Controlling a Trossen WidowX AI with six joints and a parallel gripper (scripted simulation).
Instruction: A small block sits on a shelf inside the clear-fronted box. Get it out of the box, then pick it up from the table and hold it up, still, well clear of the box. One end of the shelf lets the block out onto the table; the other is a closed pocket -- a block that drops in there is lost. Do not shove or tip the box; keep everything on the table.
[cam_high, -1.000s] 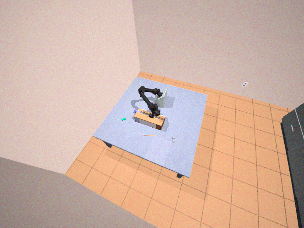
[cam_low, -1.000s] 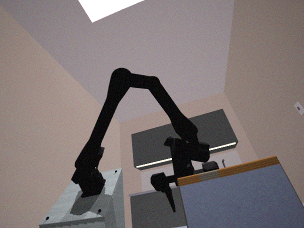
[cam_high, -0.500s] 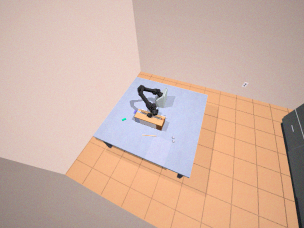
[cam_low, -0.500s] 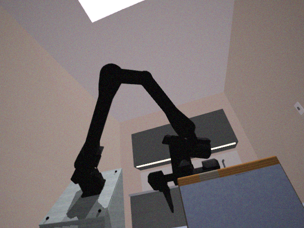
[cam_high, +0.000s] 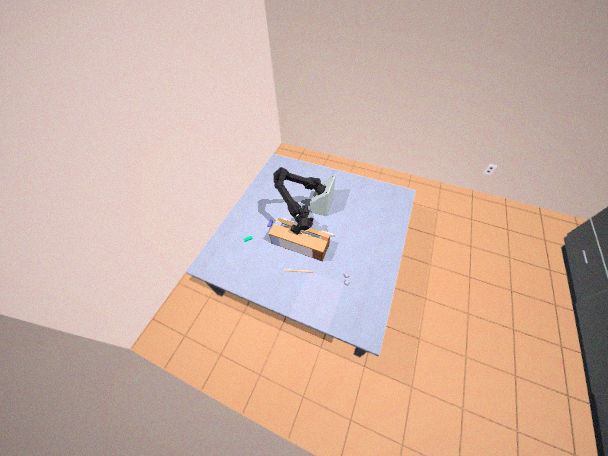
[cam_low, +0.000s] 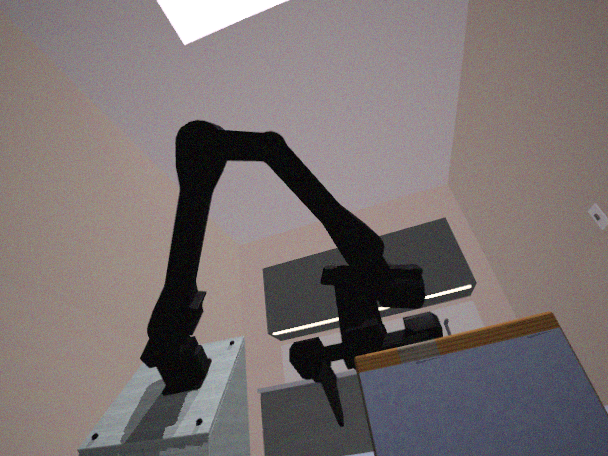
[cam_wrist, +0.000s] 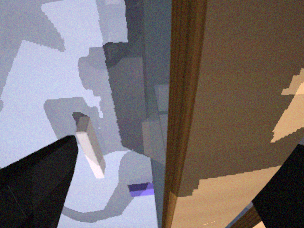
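Right now my gripper tip is 50 mm short of the brown block and 30 mm to the left of it. The rest, counted from my gripper tip: thin wooden stick: 280 mm ahead, 100 mm to the left, 80 mm below; then clear-fronted box: 40 mm ahead, 50 mm to the left, 20 mm below; then purple block: 20 mm behind, 220 mm to the right, 80 mm below.
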